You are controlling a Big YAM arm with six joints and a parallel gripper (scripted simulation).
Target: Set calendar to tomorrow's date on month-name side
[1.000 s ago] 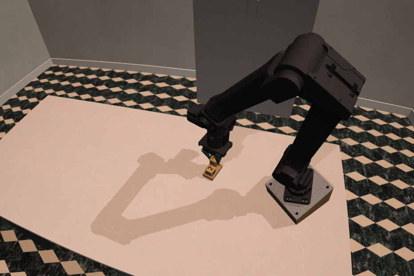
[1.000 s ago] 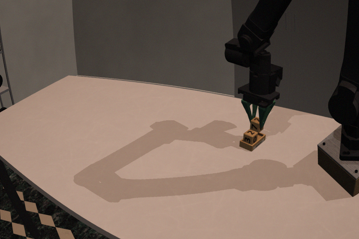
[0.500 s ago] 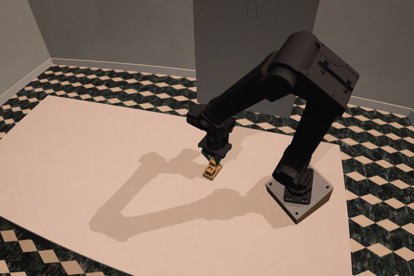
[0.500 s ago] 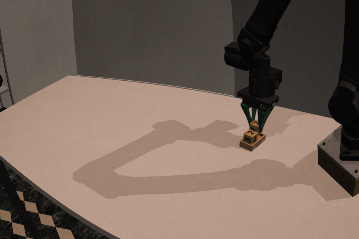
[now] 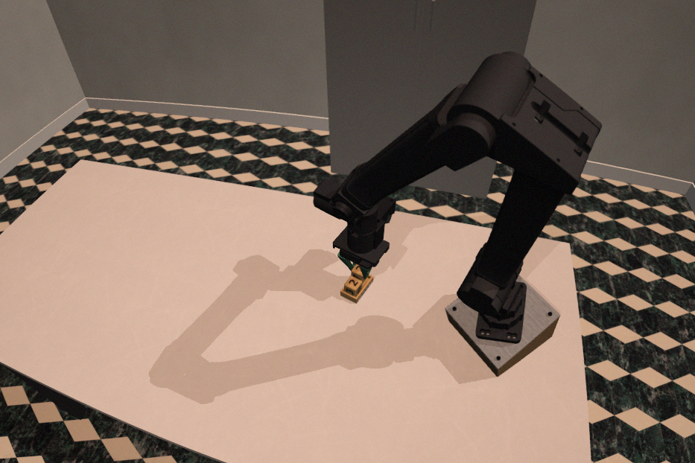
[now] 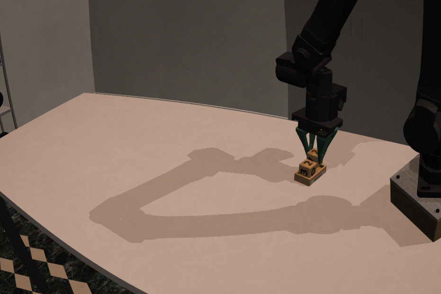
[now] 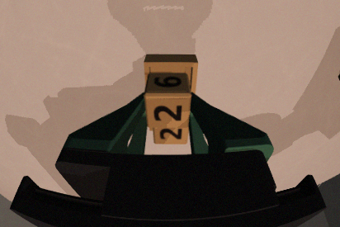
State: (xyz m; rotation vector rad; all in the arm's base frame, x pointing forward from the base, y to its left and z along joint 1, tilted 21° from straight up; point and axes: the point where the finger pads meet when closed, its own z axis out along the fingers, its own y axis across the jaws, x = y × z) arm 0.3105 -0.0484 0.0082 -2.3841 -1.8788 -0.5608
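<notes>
Now: the tray 4 cm below my hand and 2 cm to the left of it.
</notes>
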